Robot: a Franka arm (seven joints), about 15 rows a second.
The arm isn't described. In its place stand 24 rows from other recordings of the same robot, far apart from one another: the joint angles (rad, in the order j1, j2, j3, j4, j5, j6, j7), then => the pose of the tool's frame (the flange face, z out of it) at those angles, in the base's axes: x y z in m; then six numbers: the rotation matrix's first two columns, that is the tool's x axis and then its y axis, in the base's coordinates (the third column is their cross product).
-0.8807, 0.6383, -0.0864, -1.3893, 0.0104, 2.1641, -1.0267 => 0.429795, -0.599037, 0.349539, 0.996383, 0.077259, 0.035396, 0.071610, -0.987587, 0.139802
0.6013, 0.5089, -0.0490, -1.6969, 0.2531, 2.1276, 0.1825 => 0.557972, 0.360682, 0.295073, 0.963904, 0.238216, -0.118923, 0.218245, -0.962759, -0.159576
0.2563, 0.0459, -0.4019, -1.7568, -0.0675, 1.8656, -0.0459 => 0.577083, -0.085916, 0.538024, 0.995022, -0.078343, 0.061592, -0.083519, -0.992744, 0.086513
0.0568, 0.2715, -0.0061, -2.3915, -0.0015, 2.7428, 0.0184 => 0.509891, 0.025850, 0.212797, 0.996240, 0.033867, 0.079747, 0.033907, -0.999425, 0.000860
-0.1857, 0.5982, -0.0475, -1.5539, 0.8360, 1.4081, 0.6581 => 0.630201, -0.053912, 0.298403, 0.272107, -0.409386, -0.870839, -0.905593, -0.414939, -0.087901
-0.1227, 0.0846, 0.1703, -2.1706, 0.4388, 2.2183, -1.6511 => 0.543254, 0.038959, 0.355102, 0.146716, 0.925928, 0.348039, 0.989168, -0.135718, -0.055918
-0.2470, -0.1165, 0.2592, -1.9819, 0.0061, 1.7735, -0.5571 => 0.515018, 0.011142, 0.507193, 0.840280, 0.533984, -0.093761, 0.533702, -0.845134, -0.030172
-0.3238, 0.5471, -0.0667, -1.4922, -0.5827, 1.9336, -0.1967 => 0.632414, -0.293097, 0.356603, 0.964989, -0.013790, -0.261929, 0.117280, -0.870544, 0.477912
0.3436, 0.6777, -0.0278, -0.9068, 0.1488, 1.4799, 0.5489 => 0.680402, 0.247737, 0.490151, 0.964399, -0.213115, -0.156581, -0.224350, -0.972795, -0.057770
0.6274, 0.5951, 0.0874, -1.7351, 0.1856, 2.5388, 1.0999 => 0.526109, 0.444902, 0.258482, 0.856469, -0.510635, -0.075589, -0.511838, -0.821086, -0.252665
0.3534, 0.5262, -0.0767, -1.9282, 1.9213, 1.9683, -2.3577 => 0.590406, 0.233776, 0.238177, 0.147958, 0.098889, 0.984037, 0.962719, -0.242224, -0.120411
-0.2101, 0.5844, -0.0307, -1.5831, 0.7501, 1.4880, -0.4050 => 0.626215, -0.071290, 0.289091, 0.931241, 0.120161, -0.344024, -0.194202, -0.635185, -0.747546
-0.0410, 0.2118, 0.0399, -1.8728, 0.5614, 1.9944, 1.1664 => 0.604738, 0.030892, 0.401792, 0.137478, -0.860526, -0.490506, -0.990299, -0.129503, -0.050363
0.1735, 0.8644, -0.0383, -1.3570, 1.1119, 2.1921, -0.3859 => 0.733930, 0.138843, 0.214140, 0.984919, -0.172606, 0.011906, -0.105132, -0.651713, -0.751144
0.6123, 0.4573, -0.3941, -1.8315, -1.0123, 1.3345, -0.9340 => 0.568722, 0.037962, 0.335458, -0.067314, 0.129544, -0.989286, 0.958925, -0.265445, -0.100008
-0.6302, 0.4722, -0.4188, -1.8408, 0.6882, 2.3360, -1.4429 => 0.350549, -0.548003, 0.297749, 0.943036, -0.023416, 0.331865, -0.017295, -0.999622, -0.021386
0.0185, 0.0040, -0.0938, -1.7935, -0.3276, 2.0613, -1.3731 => 0.587019, -0.061278, 0.565153, 0.189339, 0.946487, -0.261368, 0.949772, -0.108989, 0.293349
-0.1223, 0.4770, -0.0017, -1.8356, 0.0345, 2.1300, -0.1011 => 0.619741, -0.075655, 0.256053, 0.983179, -0.039194, -0.178389, -0.047562, -0.997948, -0.042873
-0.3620, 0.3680, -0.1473, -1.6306, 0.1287, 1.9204, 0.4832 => 0.579858, -0.301947, 0.402704, 0.510540, -0.854474, -0.096040, -0.859333, -0.510927, -0.022386
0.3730, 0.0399, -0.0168, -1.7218, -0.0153, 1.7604, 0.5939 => 0.539869, 0.199586, 0.546496, 0.972546, -0.232584, 0.007689, -0.232672, -0.972458, 0.013742
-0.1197, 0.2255, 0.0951, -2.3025, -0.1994, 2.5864, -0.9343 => 0.533452, -0.009100, 0.254834, 0.478851, 0.876819, -0.043471, 0.875441, -0.473226, 0.098289
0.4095, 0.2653, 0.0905, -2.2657, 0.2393, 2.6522, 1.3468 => 0.485661, 0.258099, 0.253416, 0.495759, -0.858318, -0.132339, -0.866865, -0.479838, -0.135278
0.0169, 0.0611, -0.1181, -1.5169, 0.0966, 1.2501, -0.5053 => 0.533692, -0.039654, 0.594198, 0.875714, 0.420586, -0.237135, 0.368958, -0.899710, -0.233219
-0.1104, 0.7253, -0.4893, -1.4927, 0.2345, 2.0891, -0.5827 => 0.620350, -0.338387, 0.275150, 0.994253, -0.042645, -0.098200, -0.035015, -0.996326, 0.078154
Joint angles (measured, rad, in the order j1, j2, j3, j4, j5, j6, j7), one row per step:
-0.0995, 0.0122, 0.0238, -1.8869, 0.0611, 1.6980, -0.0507
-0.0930, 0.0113, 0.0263, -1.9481, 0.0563, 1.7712, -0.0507
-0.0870, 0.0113, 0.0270, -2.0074, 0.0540, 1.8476, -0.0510
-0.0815, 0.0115, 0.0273, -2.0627, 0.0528, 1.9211, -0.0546
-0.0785, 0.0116, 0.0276, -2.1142, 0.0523, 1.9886, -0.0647
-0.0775, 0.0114, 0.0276, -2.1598, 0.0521, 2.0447, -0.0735
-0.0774, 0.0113, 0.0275, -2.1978, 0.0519, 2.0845, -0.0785
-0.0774, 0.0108, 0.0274, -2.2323, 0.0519, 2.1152, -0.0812
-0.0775, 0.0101, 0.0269, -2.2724, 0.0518, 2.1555, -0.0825
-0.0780, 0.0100, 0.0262, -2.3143, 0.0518, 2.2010, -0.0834
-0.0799, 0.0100, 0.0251, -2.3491, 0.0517, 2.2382, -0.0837
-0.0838, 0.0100, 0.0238, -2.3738, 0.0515, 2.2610, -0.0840
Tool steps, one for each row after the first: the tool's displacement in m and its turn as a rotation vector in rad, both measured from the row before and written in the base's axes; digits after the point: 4 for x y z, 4 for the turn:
-0.0019, 0.0041, -0.0225, -0.0069, -0.0123, 0.0067
-0.0025, 0.0031, -0.0217, -0.0048, -0.0167, 0.0041
-0.0033, 0.0028, -0.0198, -0.0033, -0.0179, 0.0064
-0.0044, 0.0015, -0.0181, -0.0016, -0.0162, 0.0105
-0.0052, 0.0004, -0.0159, -0.0012, -0.0110, 0.0074
-0.0057, 0.0000, -0.0135, -0.0008, -0.0020, 0.0034
-0.0063, 0.0001, -0.0123, -0.0005, 0.0032, 0.0013
-0.0073, -0.0002, -0.0136, -0.0013, -0.0008, -0.0009
-0.0078, -0.0005, -0.0140, -0.0017, -0.0036, -0.0021
-0.0071, -0.0014, -0.0114, -0.0015, -0.0023, -0.0040
-0.0058, -0.0024, -0.0082, -0.0008, 0.0020, -0.0056

